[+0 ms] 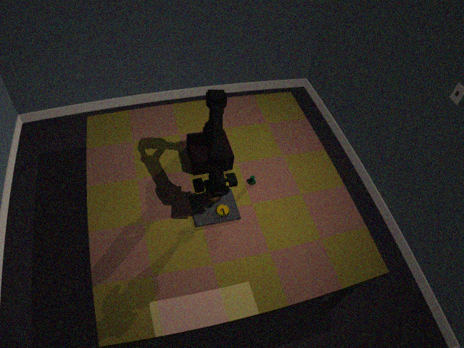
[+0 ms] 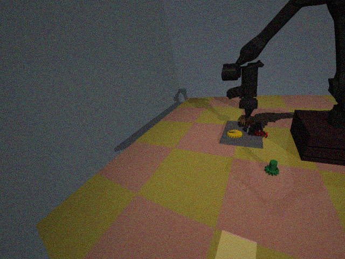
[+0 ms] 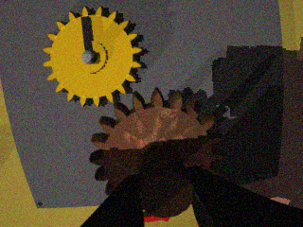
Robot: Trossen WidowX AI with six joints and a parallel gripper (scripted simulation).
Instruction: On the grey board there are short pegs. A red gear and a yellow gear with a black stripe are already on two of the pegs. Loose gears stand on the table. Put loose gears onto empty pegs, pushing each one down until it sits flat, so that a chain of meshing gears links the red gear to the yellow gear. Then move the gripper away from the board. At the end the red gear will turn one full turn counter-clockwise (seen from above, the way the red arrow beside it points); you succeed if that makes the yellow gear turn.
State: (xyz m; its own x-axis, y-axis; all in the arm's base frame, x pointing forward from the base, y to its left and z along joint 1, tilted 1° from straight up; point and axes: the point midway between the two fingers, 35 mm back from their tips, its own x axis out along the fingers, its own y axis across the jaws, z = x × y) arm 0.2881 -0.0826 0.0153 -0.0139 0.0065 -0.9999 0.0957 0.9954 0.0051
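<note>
My gripper tip is 80 mm above the grey board and 20 mm short of it. The rest, counted from my gripper tip: brown gear: 10 mm below; then yellow gear: 70 mm below, 50 mm ahead, 30 mm to the left; then red gear: 70 mm below, 50 mm behind, 10 mm to the left.
</note>
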